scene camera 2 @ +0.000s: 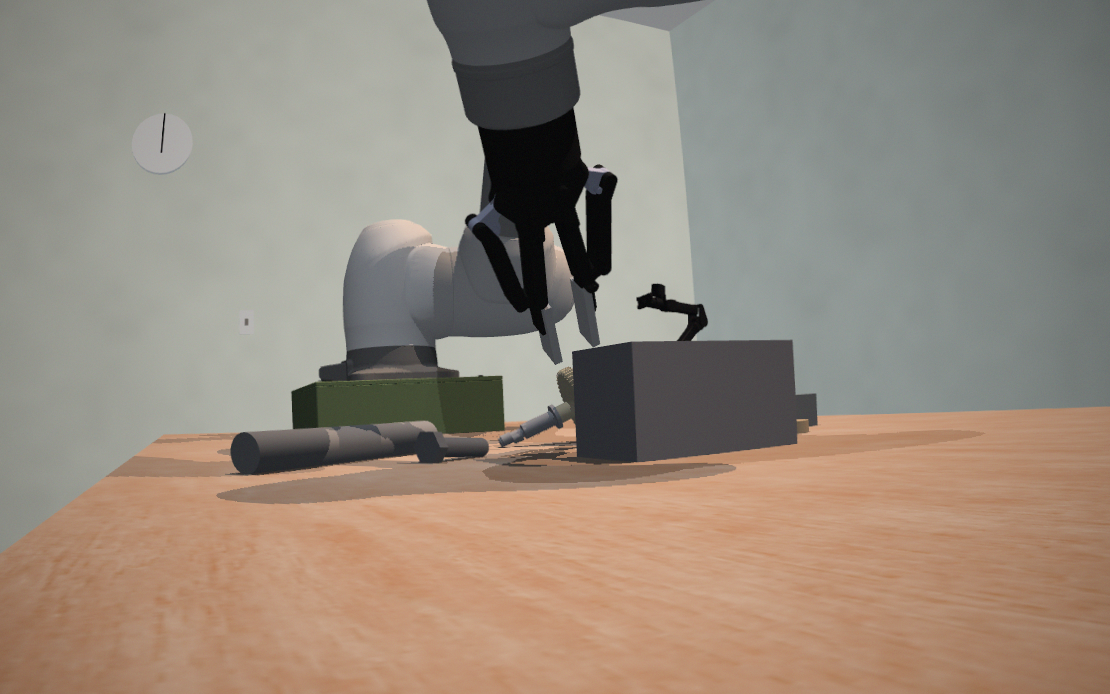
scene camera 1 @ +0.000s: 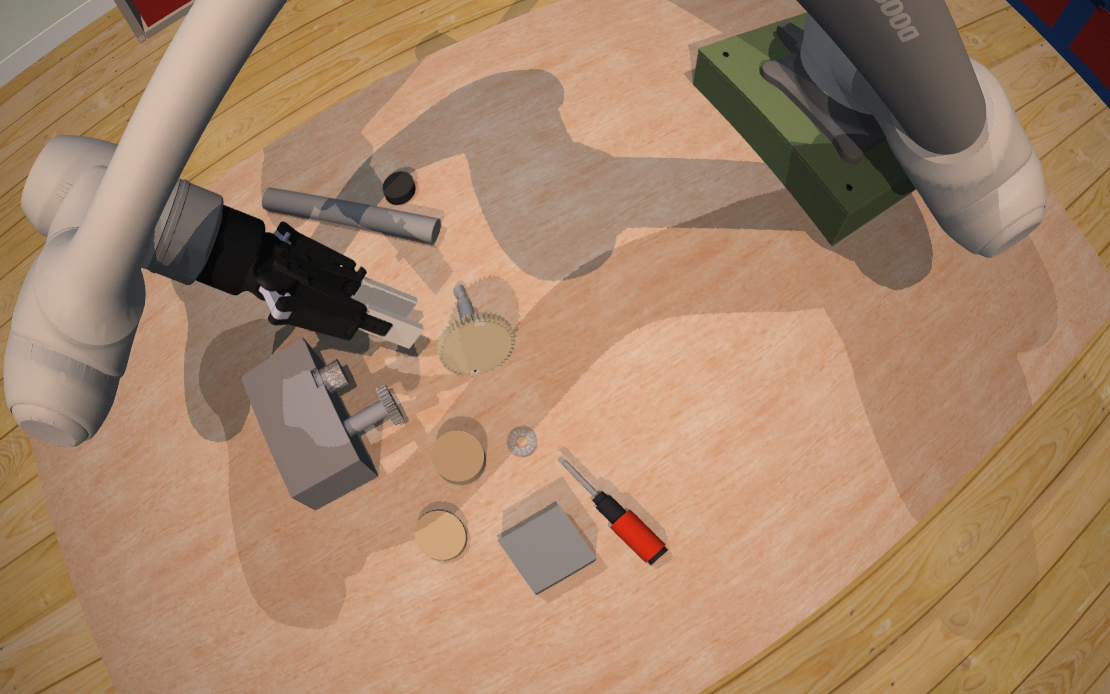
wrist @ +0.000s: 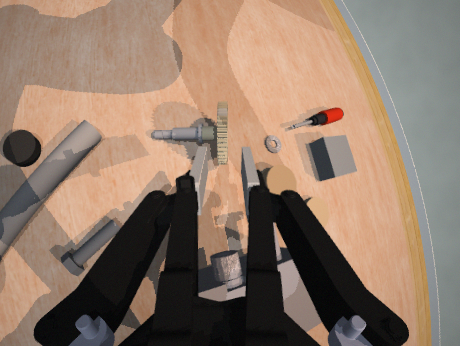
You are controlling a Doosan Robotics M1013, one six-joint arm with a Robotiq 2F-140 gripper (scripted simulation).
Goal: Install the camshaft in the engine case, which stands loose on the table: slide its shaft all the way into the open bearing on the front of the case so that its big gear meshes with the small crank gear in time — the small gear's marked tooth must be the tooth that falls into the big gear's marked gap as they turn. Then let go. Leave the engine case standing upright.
Labels:
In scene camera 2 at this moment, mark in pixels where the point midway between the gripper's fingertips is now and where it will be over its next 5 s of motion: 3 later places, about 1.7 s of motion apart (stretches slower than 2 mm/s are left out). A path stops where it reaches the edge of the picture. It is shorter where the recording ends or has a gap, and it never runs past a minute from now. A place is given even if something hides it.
My gripper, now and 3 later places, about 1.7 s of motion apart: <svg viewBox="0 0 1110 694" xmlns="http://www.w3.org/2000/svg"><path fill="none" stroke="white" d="M571 346L575 391L571 328L541 293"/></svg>

